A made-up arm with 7 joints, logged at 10 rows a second.
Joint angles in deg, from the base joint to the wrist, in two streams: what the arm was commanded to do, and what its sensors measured. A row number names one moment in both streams.
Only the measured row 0 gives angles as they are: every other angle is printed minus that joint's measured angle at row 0.
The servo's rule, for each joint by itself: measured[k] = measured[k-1] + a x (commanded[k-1-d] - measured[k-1]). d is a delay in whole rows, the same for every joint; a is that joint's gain. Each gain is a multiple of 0.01, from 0.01 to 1. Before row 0 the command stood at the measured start. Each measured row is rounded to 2 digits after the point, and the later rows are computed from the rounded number. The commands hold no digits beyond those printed.
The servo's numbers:
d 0
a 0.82 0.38 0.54 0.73 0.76 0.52 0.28
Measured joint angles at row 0:
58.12, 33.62, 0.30, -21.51, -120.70, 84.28, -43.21
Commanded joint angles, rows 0 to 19:
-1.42, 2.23, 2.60, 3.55, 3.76, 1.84, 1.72
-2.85, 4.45, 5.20, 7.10, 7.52, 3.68, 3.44
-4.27, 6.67, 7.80, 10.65, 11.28, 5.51, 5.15
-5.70, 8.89, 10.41, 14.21, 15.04, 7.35, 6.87
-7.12, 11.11, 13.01, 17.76, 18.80, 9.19, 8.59
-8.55, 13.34, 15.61, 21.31, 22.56, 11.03, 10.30
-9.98, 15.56, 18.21, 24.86, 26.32, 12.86, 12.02
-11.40, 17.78, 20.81, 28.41, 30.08, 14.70, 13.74
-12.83, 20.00, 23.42, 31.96, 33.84, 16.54, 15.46
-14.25, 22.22, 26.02, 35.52, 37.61, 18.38, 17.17
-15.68, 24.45, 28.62, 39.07, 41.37, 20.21, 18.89
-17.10, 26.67, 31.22, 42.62, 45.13, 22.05, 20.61
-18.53, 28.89, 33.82, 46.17, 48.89, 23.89, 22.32
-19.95, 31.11, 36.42, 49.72, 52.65, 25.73, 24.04
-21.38, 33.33, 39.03, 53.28, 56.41, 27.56, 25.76
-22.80, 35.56, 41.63, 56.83, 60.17, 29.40, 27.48
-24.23, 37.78, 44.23, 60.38, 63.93, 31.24, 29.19
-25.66, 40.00, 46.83, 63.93, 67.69, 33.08, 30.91
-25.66, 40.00, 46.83, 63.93, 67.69, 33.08, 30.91
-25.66, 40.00, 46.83, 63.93, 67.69, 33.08, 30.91
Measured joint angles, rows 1 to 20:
-1.16, 0.85, 1.40, 2.59, 2.86, 0.96, 0.48
-2.55, 2.22, 3.45, 5.88, 6.40, 2.37, 1.31
-3.96, 3.91, 5.80, 9.36, 10.11, 4.00, 2.39
-5.39, 5.80, 8.29, 12.90, 13.86, 5.74, 3.64
-6.81, 7.82, 10.84, 16.45, 17.61, 7.53, 5.03
-8.24, 9.92, 13.42, 20.00, 21.37, 9.35, 6.51
-9.67, 12.06, 16.01, 23.55, 25.13, 11.18, 8.05
-11.09, 14.23, 18.60, 27.10, 28.89, 13.01, 9.64
-12.52, 16.42, 21.20, 30.65, 32.65, 14.85, 11.27
-13.94, 18.62, 23.80, 34.21, 36.42, 16.69, 12.92
-15.37, 20.84, 26.40, 37.76, 40.18, 18.52, 14.59
-16.79, 23.06, 29.00, 41.31, 43.94, 20.36, 16.28
-18.22, 25.28, 31.60, 44.86, 47.70, 22.20, 17.97
-19.64, 27.50, 34.20, 48.41, 51.46, 24.04, 19.67
-21.07, 29.72, 36.81, 51.97, 55.22, 25.87, 21.38
-22.49, 31.94, 39.41, 55.52, 58.98, 27.71, 23.09
-23.92, 34.16, 42.01, 59.07, 62.74, 29.55, 24.80
-25.35, 36.38, 44.61, 62.62, 66.50, 31.39, 26.51
-25.60, 37.76, 45.81, 63.58, 67.40, 32.27, 27.74
-25.65, 38.61, 46.36, 63.84, 67.62, 32.69, 28.63

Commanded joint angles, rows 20 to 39:
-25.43, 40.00, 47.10, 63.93, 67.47, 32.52, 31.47
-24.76, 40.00, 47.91, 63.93, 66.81, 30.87, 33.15
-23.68, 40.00, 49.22, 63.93, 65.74, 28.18, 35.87
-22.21, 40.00, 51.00, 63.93, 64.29, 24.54, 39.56
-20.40, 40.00, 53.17, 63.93, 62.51, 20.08, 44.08
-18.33, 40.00, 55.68, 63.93, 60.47, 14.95, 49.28
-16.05, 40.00, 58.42, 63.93, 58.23, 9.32, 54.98
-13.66, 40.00, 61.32, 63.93, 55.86, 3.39, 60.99
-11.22, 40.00, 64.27, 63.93, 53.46, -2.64, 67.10
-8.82, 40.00, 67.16, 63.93, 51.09, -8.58, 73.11
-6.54, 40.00, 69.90, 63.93, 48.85, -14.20, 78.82
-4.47, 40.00, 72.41, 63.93, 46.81, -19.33, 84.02
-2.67, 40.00, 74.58, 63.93, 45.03, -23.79, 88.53
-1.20, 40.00, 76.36, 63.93, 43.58, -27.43, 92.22
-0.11, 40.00, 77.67, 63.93, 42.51, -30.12, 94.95
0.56, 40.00, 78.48, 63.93, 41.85, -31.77, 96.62
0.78, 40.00, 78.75, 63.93, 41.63, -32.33, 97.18
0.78, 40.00, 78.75, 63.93, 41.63, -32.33, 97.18
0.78, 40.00, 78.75, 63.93, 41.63, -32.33, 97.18
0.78, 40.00, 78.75, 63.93, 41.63, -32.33, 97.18
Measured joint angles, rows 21 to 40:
-25.47, 39.14, 46.76, 63.91, 67.51, 32.60, 29.43
-24.89, 39.47, 47.38, 63.92, 66.98, 31.70, 30.47
-23.90, 39.67, 48.37, 63.93, 66.04, 29.87, 31.98
-22.51, 39.80, 49.79, 63.93, 64.71, 27.10, 34.10
-20.78, 39.88, 51.62, 63.93, 63.04, 23.45, 36.89
-18.77, 39.93, 53.81, 63.93, 61.09, 19.03, 40.36
-16.54, 39.96, 56.30, 63.93, 58.92, 13.98, 44.45
-14.18, 39.98, 59.01, 63.93, 56.59, 8.47, 49.08
-11.75, 39.99, 61.85, 63.93, 54.21, 2.69, 54.13
-9.35, 39.99, 64.72, 63.93, 51.84, -3.17, 59.44
-7.05, 39.99, 67.52, 63.93, 49.57, -8.91, 64.87
-4.93, 39.99, 70.16, 63.93, 47.47, -14.33, 70.23
-3.08, 39.99, 72.55, 63.93, 45.62, -19.25, 75.35
-1.54, 39.99, 74.61, 63.93, 44.07, -23.50, 80.07
-0.37, 39.99, 76.26, 63.93, 42.88, -26.94, 84.24
0.39, 39.99, 77.46, 63.93, 42.10, -29.45, 87.71
0.71, 39.99, 78.16, 63.93, 41.74, -30.95, 90.36
0.77, 39.99, 78.48, 63.93, 41.66, -31.67, 92.27
0.78, 39.99, 78.63, 63.93, 41.64, -32.01, 93.64
0.78, 39.99, 78.69, 63.93, 41.63, -32.18, 94.63

